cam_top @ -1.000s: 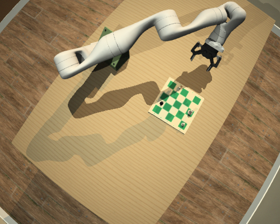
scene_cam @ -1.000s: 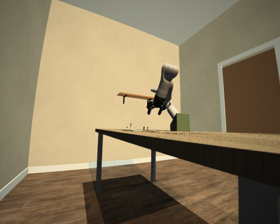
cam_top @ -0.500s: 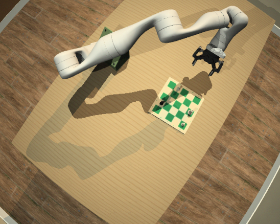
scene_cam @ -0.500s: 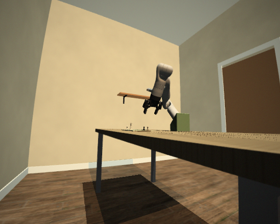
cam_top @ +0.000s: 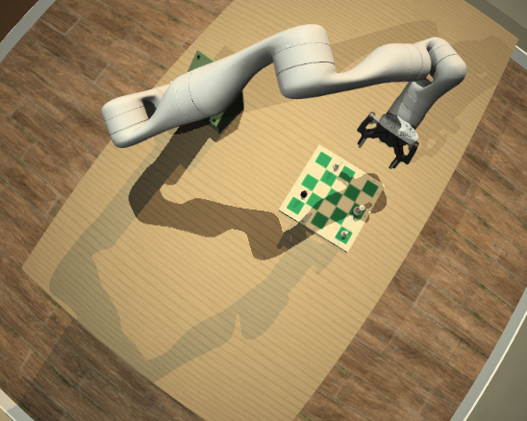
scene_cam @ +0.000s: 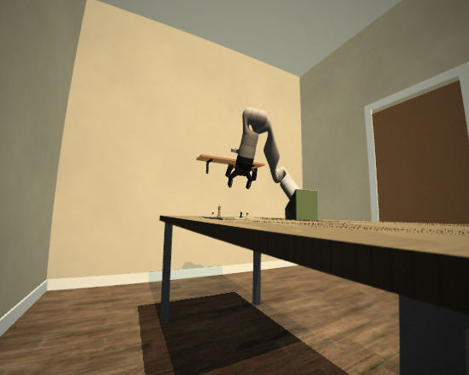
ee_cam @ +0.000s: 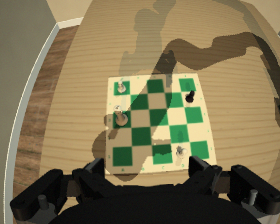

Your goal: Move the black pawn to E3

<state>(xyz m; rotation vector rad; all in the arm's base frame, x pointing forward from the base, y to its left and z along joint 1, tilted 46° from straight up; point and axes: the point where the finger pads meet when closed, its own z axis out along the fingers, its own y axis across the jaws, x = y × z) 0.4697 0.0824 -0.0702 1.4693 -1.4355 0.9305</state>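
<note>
The black pawn is 100 mm behind my hand, 160 mm to the right of it and 130 mm below it. Round my hand: green-and-cream chessboard (20 mm behind, 110 mm to the right, 150 mm below).
</note>
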